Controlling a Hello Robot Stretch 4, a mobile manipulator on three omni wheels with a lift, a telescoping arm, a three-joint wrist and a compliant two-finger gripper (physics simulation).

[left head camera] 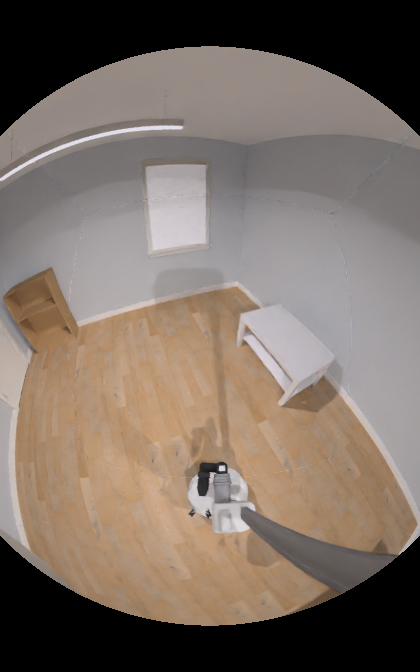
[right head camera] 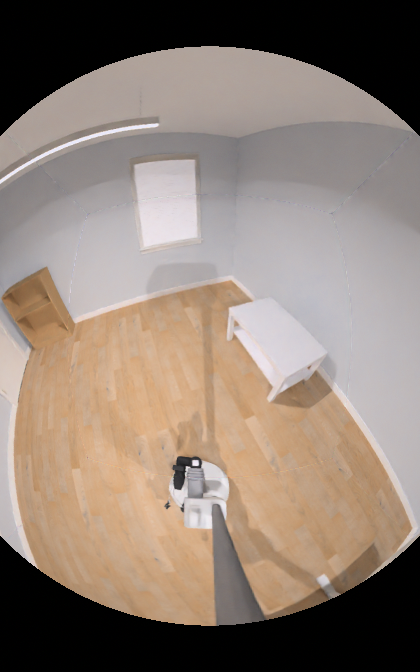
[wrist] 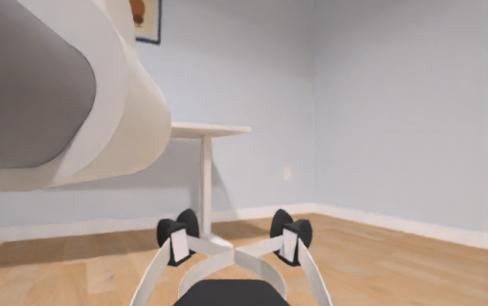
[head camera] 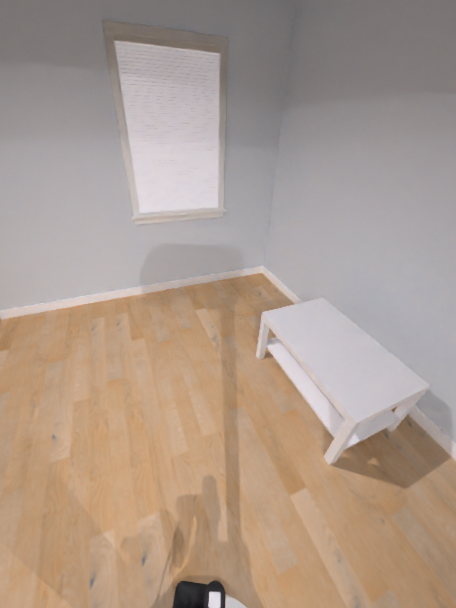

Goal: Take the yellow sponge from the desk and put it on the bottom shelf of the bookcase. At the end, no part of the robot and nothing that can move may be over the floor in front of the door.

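Frame: origin at the robot's base, x ahead, y left, z up, level; metres.
Where they show: gripper, fingertip midpoint: (left head camera: 199,517) (wrist: 235,227).
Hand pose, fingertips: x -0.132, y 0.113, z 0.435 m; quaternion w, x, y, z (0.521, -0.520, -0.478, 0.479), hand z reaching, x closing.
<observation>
After its pixels a point has its place.
The yellow sponge does not show in these views. The desk (wrist: 215,131) @(x -1.681, y 0.113, z 0.667 m) shows in the wrist view, left of centre, its pale top seen almost edge-on above a white leg and partly hidden by the robot's own body. The brown bookcase (left head camera: 64,305) @(x 1.784, y 2.053, z 0.455 m) (right head camera: 60,300) stands far off at the left in both side head views, with an upper and a lower compartment facing the room. My gripper (wrist: 235,227) @(x -0.132, y 0.113, z 0.435 m) (left head camera: 200,513) @(x -0.132, y 0.113, z 0.435 m) (right head camera: 175,506) is open, its fingertips wide apart with no object between them. It is close beside the base, apart from the desk and bookcase.
A low white table (head camera: 345,355) @(x 1.154, y -0.731, z 0.422 m) (left head camera: 290,340) @(x 1.167, y -0.696, z 0.423 m) (right head camera: 280,332) stands along the right wall, ahead and to the right. The pale door (left head camera: 11,370) @(x 0.737, y 2.648, z 0.252 m) (right head camera: 10,367) is at the far left edge, close to the bookcase. A window (head camera: 172,130) @(x 2.586, y 0.478, z 1.471 m) is in the wall ahead.
</observation>
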